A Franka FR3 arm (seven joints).
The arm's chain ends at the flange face. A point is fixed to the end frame.
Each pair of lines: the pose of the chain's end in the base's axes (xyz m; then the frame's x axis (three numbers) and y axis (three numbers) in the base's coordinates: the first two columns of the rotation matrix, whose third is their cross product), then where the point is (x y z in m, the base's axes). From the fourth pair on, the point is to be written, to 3 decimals.
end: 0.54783, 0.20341, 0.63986, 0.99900, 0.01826, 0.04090, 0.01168, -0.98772, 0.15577
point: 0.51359 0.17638 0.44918
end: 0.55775, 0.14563, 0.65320, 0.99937, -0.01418, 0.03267, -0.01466, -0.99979, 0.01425
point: 0.52152 0.14682 0.46098
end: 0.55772, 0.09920, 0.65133, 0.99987, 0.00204, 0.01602, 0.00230, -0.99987, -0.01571
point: 0.51827 0.10552 0.45985
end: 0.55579, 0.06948, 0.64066, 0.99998, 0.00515, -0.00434, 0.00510, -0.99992, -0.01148
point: 0.512 0.075 0.450
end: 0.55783, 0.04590, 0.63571, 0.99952, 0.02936, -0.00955, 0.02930, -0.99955, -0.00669
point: 0.513 0.049 0.445
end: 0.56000, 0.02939, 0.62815, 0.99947, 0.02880, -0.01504, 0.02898, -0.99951, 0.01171
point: 0.515 0.029 0.438
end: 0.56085, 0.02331, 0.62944, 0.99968, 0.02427, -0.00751, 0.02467, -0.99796, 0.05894
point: 0.517 0.014 0.439
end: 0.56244, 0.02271, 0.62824, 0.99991, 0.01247, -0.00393, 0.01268, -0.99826, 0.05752
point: 0.519 0.015 0.438
